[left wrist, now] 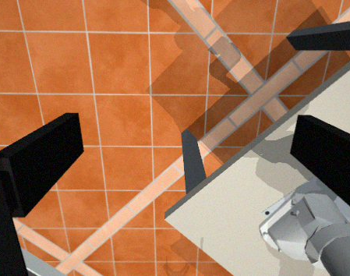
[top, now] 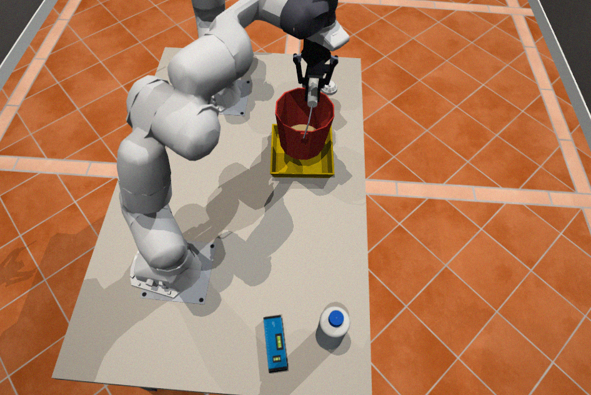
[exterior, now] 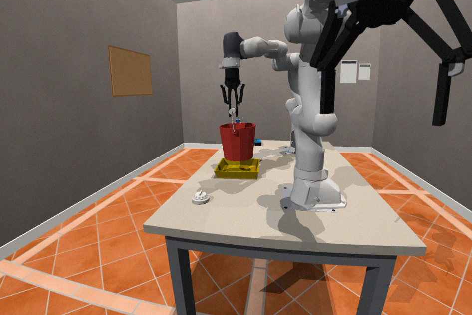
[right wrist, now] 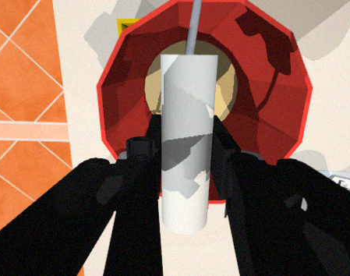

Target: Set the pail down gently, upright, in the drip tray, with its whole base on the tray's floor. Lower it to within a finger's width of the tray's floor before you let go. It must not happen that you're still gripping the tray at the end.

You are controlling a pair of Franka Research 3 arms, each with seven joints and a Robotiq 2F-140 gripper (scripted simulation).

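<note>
Right now the red pail is 10 cm below my right hand and 1 cm behind it. From my right hand the other things lie so: white dial timer: 36 cm to the left, 33 cm below, 6 cm ahead; white bottle: 65 cm to the right, 24 cm below, 11 cm ahead; yellow drip tray: 33 cm below, 2 cm behind.
</note>
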